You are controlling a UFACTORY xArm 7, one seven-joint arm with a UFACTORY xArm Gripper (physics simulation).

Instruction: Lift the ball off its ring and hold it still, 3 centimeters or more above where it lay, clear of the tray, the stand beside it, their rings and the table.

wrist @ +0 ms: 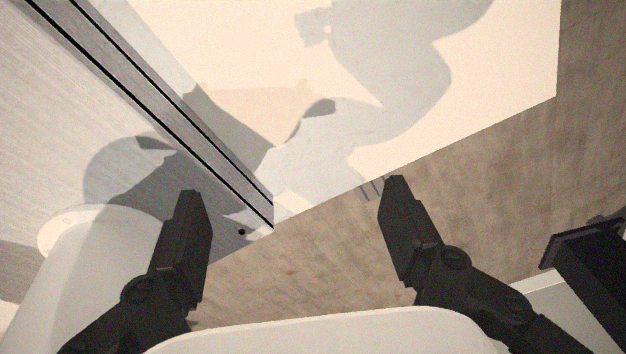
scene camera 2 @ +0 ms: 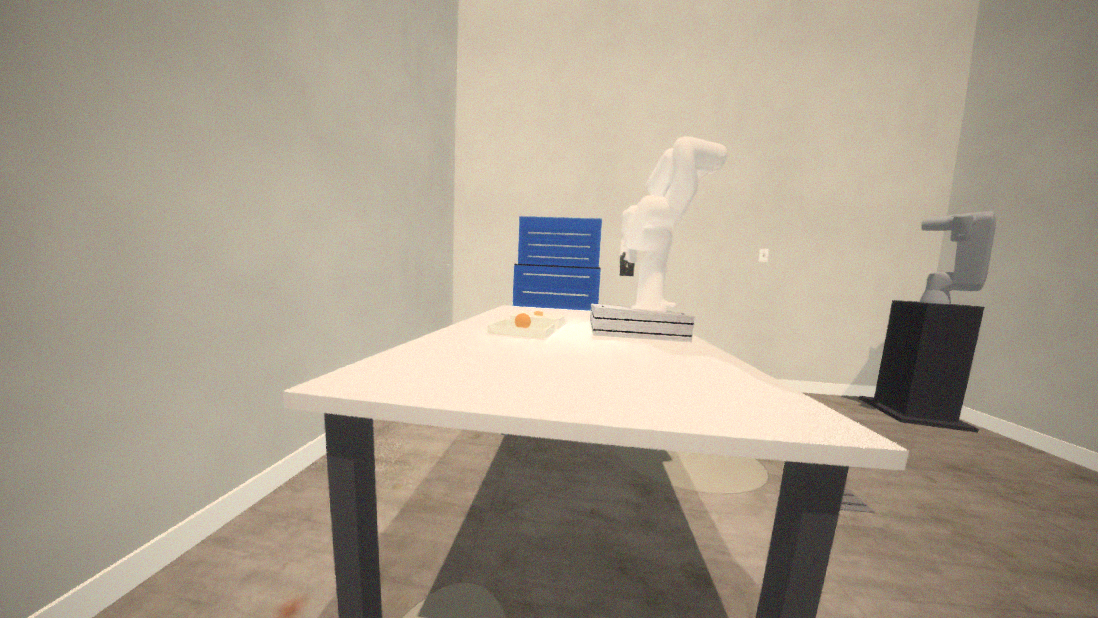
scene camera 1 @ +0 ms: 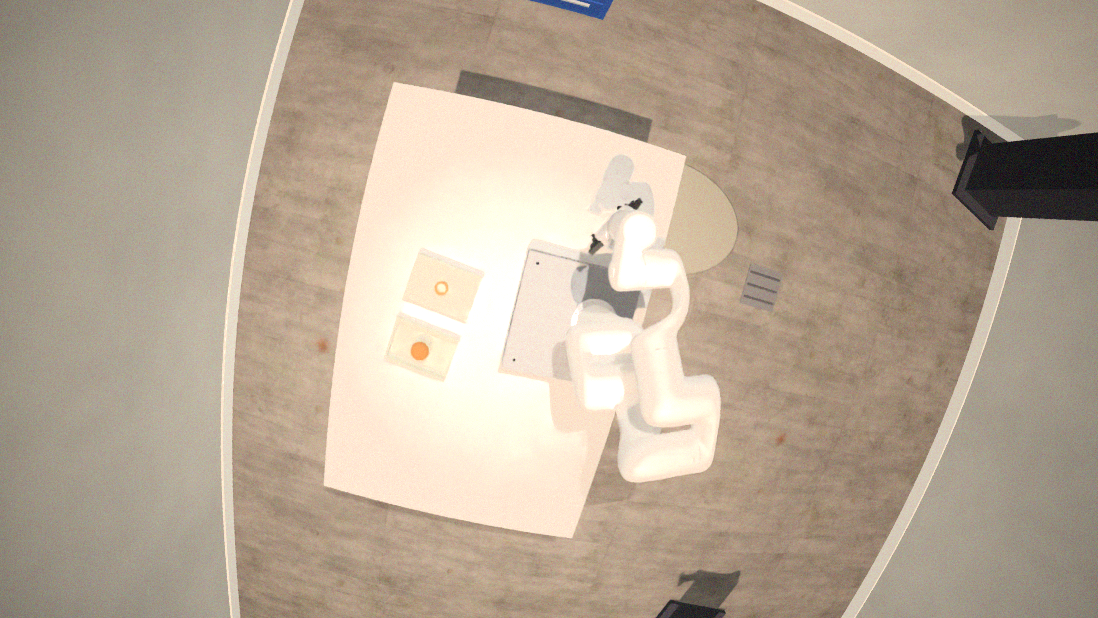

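The orange ball rests in a pale yellow tray on the table. Any ring under it is hidden by the ball. A tan square stand lies beside the tray, a narrow gap away, with a small orange ring on it. My gripper is open and empty, its two black fingers wide apart. It is high above the table's robot side, far from the ball. The ball does not show in the wrist view.
The arm's base stands on a grey slatted platform, between the tray side and the table's edge. In the wrist view the platform's corner and the table's edge lie below the fingers. A blue cabinet stands beyond the table.
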